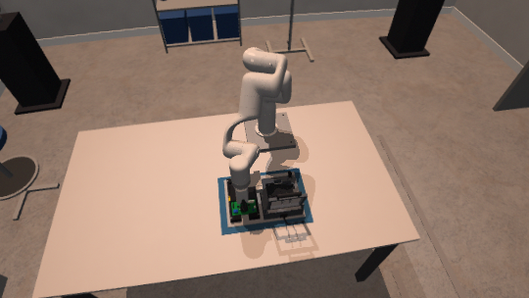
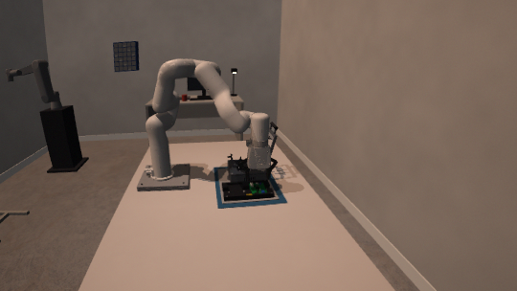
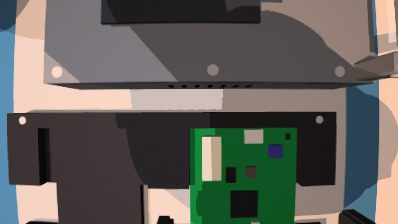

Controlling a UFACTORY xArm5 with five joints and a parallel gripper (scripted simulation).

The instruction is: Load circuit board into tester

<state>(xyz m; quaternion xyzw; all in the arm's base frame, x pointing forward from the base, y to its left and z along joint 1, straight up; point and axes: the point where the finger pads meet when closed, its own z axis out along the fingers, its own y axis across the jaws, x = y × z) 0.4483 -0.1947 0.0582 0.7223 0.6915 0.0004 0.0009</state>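
My hand is 60 mm above the green circuit board. The rest, counted from my hand: lid: 90 mm ahead, 170 mm to the left, 100 mm above; then black post: 90 mm behind, 230 mm to the left, 10 mm above.
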